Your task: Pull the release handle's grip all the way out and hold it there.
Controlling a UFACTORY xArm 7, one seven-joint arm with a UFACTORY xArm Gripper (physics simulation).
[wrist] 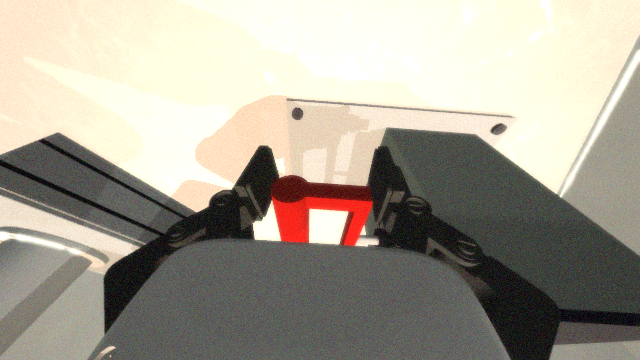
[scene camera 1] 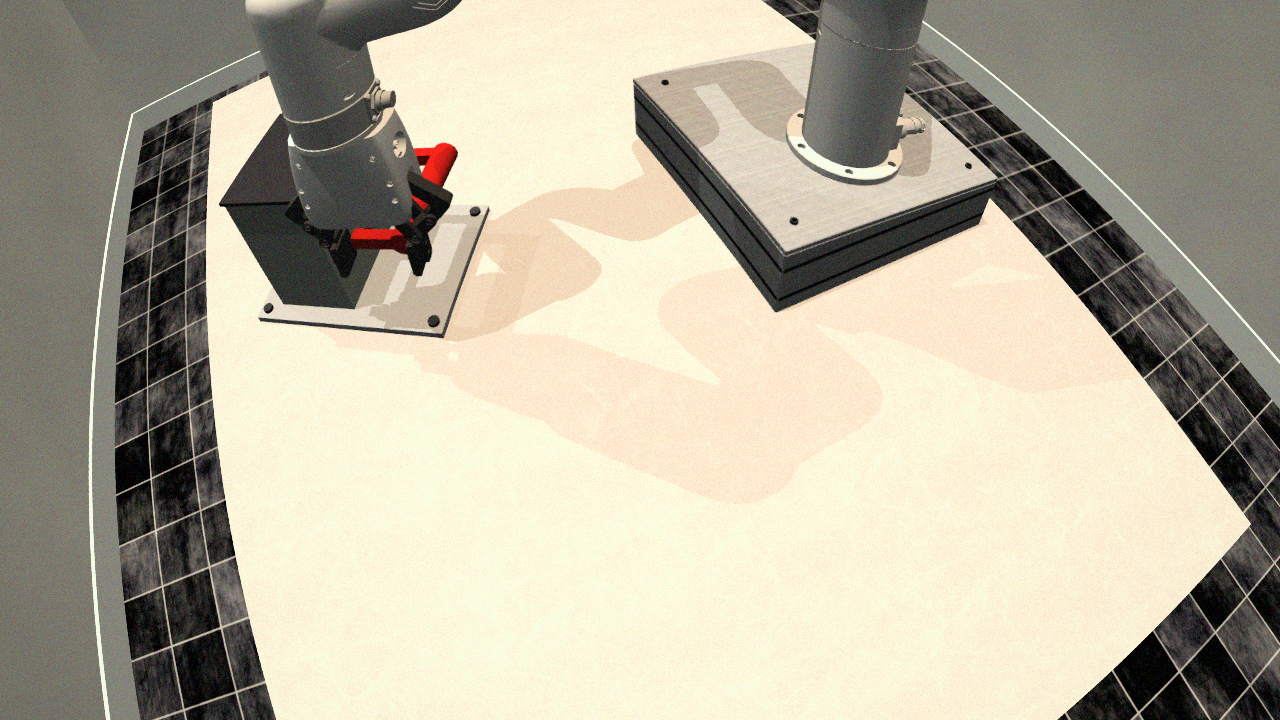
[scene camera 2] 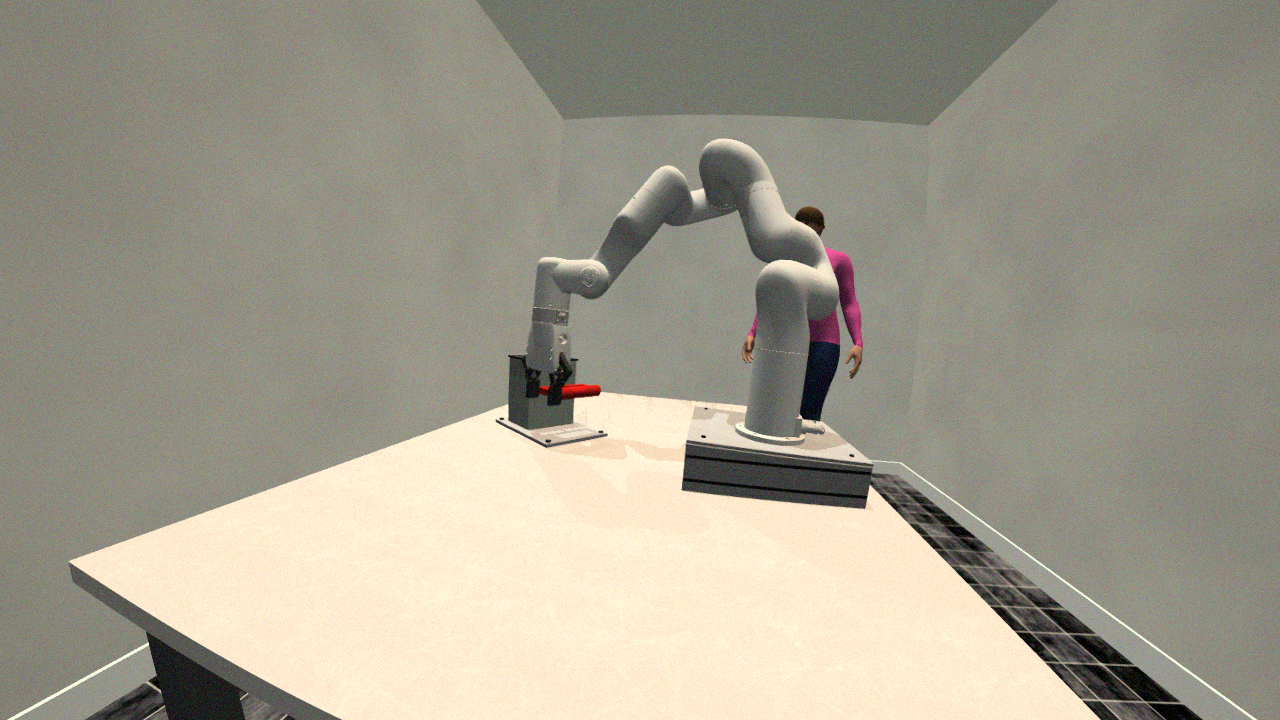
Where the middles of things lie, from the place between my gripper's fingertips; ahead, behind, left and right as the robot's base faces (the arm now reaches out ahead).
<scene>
I see my gripper 10 cm to the left of the pale base plate (scene camera 1: 393, 300), 8 cm above it and 4 cm short of it.
</scene>
